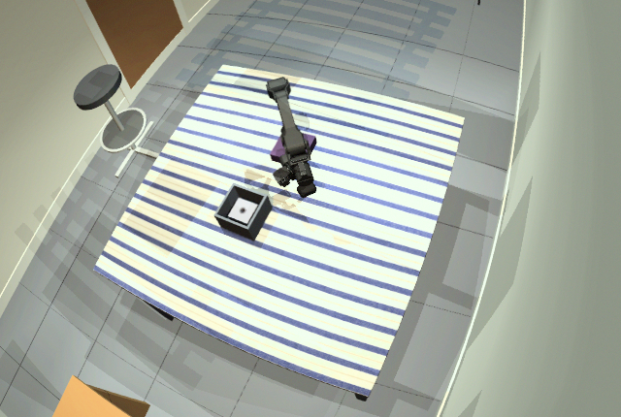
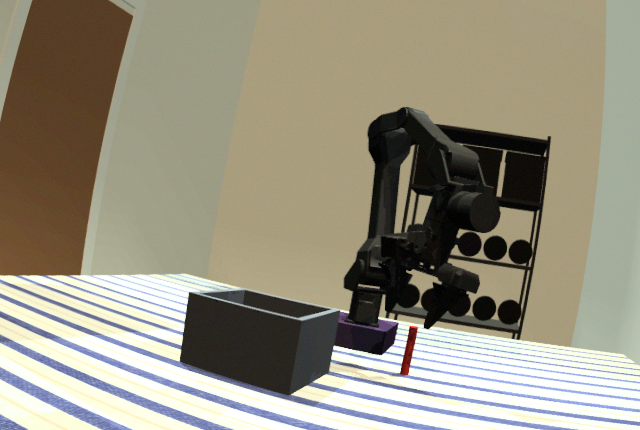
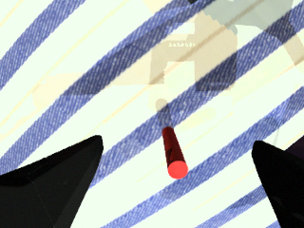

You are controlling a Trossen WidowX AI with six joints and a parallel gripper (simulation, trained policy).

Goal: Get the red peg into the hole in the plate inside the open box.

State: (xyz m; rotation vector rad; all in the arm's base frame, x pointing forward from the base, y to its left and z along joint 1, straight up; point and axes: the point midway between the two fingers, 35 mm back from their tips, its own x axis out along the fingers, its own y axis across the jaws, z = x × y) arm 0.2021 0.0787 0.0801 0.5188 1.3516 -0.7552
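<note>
Right now the red peg is 20 mm behind my gripper tip, 20 mm to the left of it and 50 mm below it. The rest, counted from my gripper tip: grey box (120 mm ahead, 190 mm to the right, 70 mm below).
</note>
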